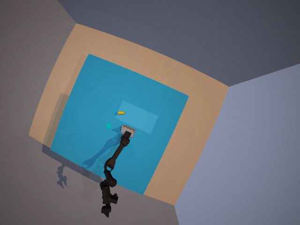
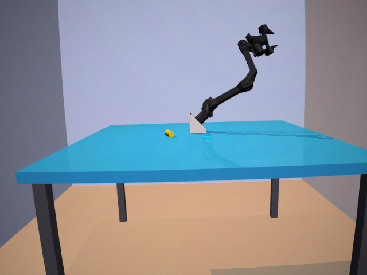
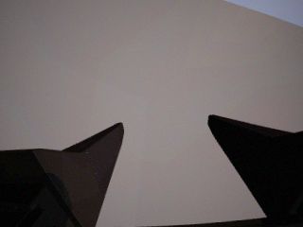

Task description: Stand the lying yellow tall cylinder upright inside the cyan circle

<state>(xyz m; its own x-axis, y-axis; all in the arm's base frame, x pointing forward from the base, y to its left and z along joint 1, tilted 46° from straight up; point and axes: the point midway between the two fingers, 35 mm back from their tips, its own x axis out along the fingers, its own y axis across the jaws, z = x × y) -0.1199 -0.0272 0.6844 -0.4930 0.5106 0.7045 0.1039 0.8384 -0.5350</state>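
The yellow cylinder lies 340 mm ahead of my gripper tip, 660 mm to the right of it and 540 mm below it. Also, from my gripper tip: cyan circle (410 mm ahead, 460 mm to the right, 550 mm below).
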